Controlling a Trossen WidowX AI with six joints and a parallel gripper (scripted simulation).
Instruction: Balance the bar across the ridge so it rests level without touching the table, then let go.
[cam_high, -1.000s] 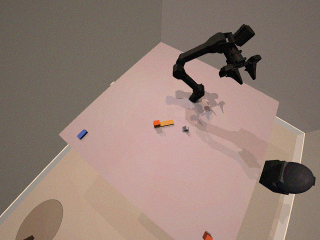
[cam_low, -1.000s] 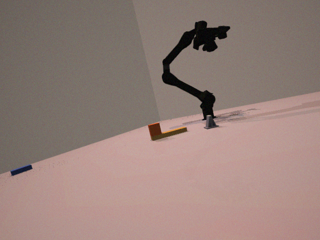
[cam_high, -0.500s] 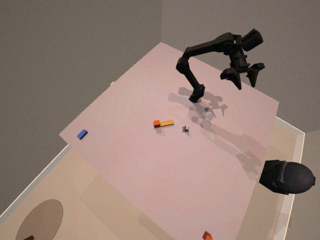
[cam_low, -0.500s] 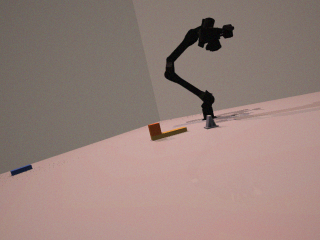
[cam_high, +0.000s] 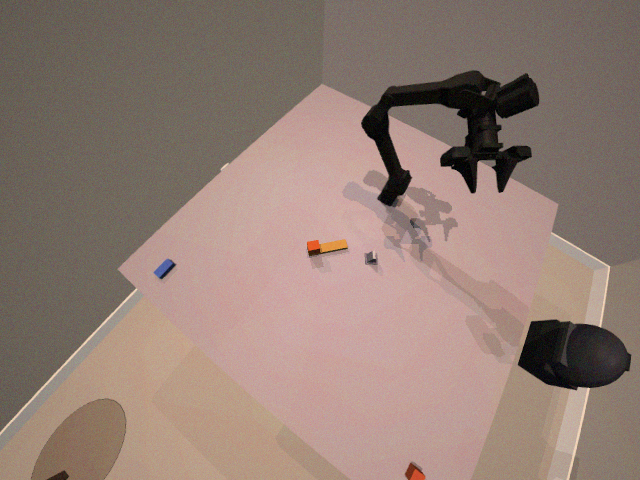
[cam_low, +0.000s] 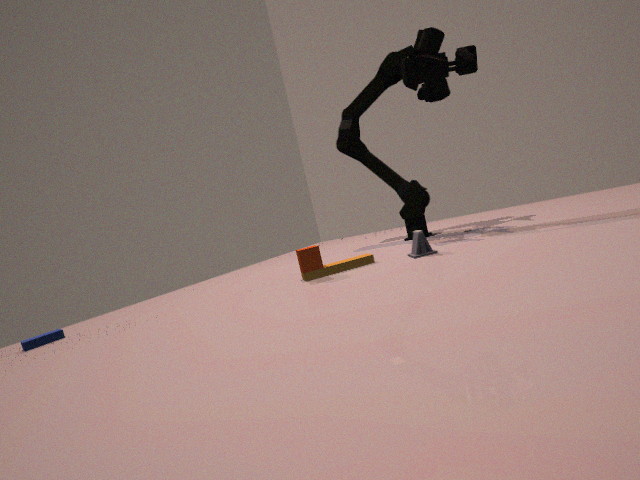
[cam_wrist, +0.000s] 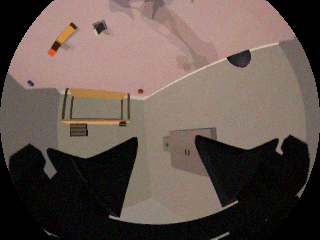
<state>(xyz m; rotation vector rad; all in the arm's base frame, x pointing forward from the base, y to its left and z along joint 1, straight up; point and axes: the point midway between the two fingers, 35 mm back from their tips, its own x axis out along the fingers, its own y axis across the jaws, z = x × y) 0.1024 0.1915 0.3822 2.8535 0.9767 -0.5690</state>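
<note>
The bar lies 35 cm below my gripper tip, 30 cm to the right of it and 22 cm ahead of it. Also, from my gripper tip: red block: 61 cm ahead, 35 cm below, 29 cm to the left; blue block: 71 cm to the right, 61 cm ahead, 36 cm below.
</note>
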